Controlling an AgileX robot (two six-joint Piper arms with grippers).
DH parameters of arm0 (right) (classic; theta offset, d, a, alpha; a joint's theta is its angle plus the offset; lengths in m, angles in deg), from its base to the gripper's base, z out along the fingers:
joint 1: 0 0.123 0 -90
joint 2: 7.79 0 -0.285 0
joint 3: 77.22 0 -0.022 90
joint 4: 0 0.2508 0 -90
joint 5: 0 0 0.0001 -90
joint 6: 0 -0.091 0 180
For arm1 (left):
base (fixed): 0 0 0 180
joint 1: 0 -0.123 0 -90
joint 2: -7.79 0 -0.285 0
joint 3: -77.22 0 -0.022 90
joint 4: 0 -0.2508 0 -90
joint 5: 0 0 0.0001 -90
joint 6: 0 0.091 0 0
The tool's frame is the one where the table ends.
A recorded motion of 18 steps. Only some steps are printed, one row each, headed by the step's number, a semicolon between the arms.
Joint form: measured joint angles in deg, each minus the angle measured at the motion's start. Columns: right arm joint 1, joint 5, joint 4, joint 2, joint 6, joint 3; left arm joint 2, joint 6, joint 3, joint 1, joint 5, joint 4.
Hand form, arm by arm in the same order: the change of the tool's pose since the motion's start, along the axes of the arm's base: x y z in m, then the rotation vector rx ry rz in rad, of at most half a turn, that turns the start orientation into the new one. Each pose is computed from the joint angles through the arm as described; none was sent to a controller.
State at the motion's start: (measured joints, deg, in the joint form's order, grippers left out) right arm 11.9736 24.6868 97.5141 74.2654 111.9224 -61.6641; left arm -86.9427 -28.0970 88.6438 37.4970 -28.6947 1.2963
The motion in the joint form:
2: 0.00 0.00 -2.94 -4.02 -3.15 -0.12; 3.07 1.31 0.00 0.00 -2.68 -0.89
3: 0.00 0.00 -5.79 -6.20 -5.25 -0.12; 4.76 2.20 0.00 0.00 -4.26 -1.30
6: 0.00 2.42 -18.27 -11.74 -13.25 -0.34; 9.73 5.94 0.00 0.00 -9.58 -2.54
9: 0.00 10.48 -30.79 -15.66 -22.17 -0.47; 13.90 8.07 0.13 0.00 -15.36 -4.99
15: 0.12 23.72 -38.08 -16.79 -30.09 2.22; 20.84 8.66 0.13 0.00 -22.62 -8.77
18: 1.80 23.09 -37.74 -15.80 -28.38 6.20; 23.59 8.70 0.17 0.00 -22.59 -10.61
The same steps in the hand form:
2: -0.0190 -0.0038 0.0188 0.0092 -0.0486 0.0025; -0.0140 0.0115 0.0145 0.0249 -0.0279 -0.0070
3: -0.0299 -0.0060 0.0271 -0.0021 -0.0742 0.0045; -0.0220 0.0181 0.0220 0.0407 -0.0425 -0.0115
6: -0.0604 -0.0097 0.0436 -0.0845 -0.1289 0.0421; -0.0466 0.0385 0.0410 0.1092 -0.0868 -0.0300
9: -0.0877 -0.0079 0.0457 -0.1816 -0.1044 0.1501; -0.0679 0.0585 0.0537 0.1842 -0.1089 -0.0285
15: -0.1058 -0.0007 0.0192 -0.2457 0.0870 0.3330; -0.1036 0.0924 0.0727 0.2412 -0.1396 0.0058
18: -0.1026 0.0055 -0.0051 -0.2651 0.1446 0.3689; -0.1169 0.1054 0.0832 0.2351 -0.1939 0.0282

